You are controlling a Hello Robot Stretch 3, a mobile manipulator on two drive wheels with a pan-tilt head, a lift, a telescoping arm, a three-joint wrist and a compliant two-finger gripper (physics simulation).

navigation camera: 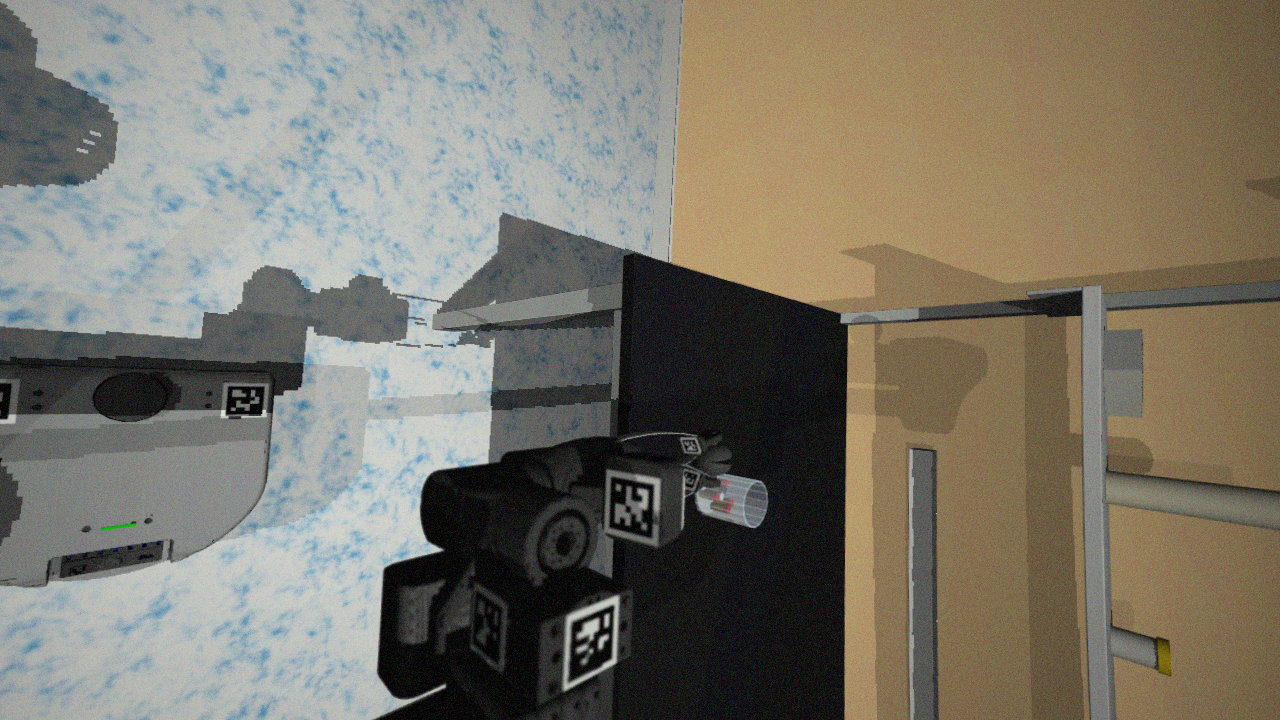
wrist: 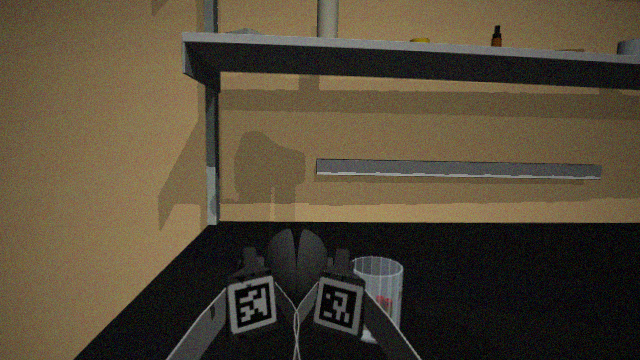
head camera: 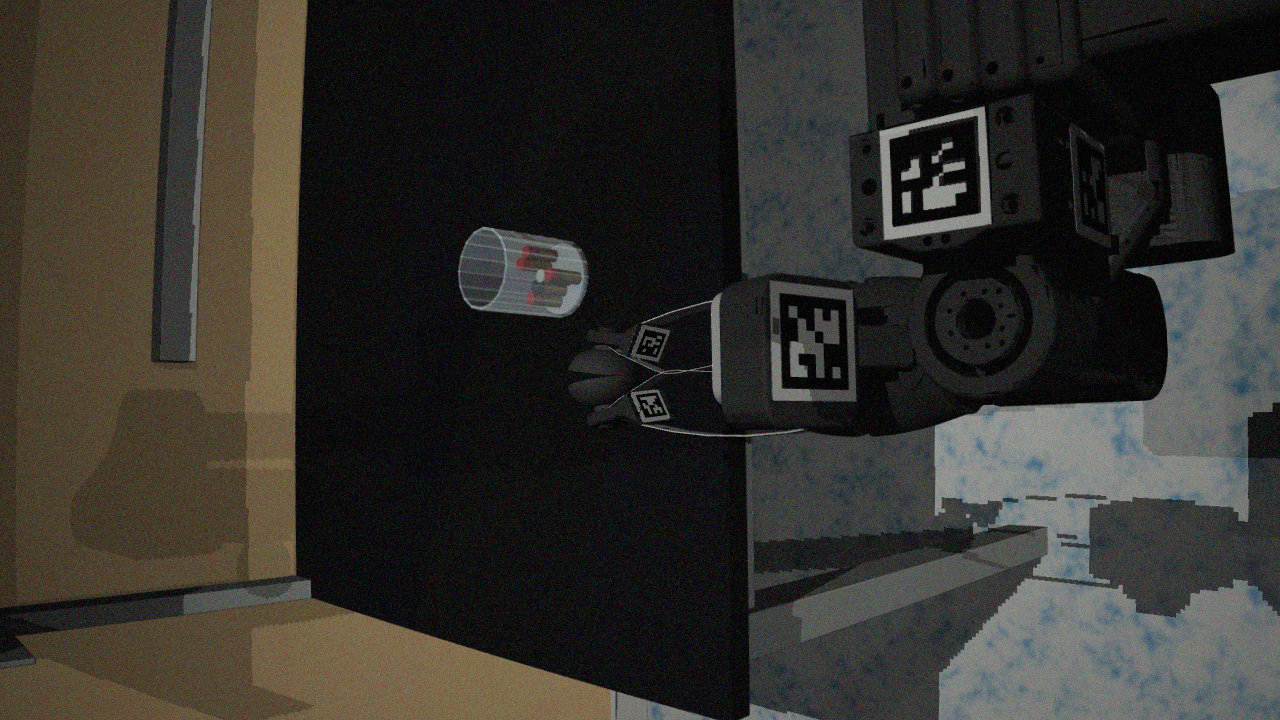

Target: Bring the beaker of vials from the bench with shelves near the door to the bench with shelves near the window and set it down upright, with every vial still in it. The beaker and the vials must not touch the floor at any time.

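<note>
The clear beaker (head camera: 492, 268) (navigation camera: 750, 501) (wrist: 392, 280) stands upright on the black bench top (head camera: 447, 537) (navigation camera: 716, 617) (wrist: 500, 300). Several vials with red caps (head camera: 562, 277) (navigation camera: 720, 503) (wrist: 384, 301) are inside it. My gripper (head camera: 597, 374) (navigation camera: 714, 454) (wrist: 295, 256) is shut and empty, its rounded fingertips together. It is over the front part of the bench top, beside the beaker. In the wrist view the beaker is right of the fingertips, and the right finger hides part of its lower left side.
A grey shelf (navigation camera: 1096, 537) (wrist: 400, 60) crosses above the bench, bearing a pale cylinder (wrist: 327, 17) and a small brown bottle (wrist: 496, 39). A grey rail (head camera: 183, 179) (navigation camera: 921, 573) (wrist: 450, 169) runs along the back wall. A shelf post (wrist: 212, 150) stands at the back left corner, near the side wall.
</note>
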